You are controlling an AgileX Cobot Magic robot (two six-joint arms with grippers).
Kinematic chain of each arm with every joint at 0, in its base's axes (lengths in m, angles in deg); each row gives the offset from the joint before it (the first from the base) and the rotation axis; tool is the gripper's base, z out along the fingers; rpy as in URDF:
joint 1: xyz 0 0 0.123 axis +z
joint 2: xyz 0 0 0 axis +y
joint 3: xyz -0.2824 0 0.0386 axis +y
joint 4: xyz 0.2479 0 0.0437 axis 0.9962 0 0.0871
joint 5: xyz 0 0 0 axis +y
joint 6: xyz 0.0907 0 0.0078 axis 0.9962 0 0.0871
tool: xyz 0 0 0 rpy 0 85 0
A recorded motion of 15 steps. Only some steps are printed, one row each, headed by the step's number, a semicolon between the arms.
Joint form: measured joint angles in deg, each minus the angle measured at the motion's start. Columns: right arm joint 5, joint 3, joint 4, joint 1, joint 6, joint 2; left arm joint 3, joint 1, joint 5, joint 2, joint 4, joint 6.
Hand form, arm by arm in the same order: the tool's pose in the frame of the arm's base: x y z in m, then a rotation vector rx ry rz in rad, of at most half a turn. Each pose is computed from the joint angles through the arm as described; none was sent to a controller.
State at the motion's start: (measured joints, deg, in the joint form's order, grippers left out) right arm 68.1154 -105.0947 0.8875 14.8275 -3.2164 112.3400; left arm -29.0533 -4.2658 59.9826 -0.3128 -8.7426 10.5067
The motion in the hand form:
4: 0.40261 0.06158 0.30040 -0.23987 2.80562 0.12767; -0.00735 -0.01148 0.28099 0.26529 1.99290 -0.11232
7: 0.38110 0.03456 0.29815 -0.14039 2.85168 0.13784; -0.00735 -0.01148 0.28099 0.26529 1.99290 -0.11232
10: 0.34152 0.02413 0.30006 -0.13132 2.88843 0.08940; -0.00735 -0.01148 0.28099 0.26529 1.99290 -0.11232
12: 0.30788 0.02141 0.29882 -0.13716 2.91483 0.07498; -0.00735 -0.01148 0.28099 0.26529 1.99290 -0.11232
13: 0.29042 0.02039 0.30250 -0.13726 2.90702 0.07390; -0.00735 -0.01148 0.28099 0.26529 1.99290 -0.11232
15: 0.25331 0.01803 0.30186 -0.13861 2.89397 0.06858; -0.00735 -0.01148 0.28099 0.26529 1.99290 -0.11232
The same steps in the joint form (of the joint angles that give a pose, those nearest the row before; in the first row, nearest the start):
4: 0.00 4.69 3.57 -7.06 0.24 -3.76; 0.00 0.00 0.00 0.00 0.00 0.00
7: 0.00 11.76 4.60 -10.86 0.23 -8.41; 0.00 0.00 0.00 0.00 0.00 0.00
10: 0.00 21.58 2.73 -11.68 0.23 -16.21; 0.00 0.00 0.00 0.00 0.00 0.00
12: 0.02 29.42 2.14 -11.68 0.17 -22.56; 0.00 0.00 0.00 0.00 0.00 0.00
13: -0.04 32.73 2.10 -11.68 0.17 -26.26; 0.00 0.00 0.00 0.00 0.00 0.00
15: -1.00 40.64 1.91 -11.68 0.11 -33.96; 0.00 0.00 0.00 0.00 0.00 0.00

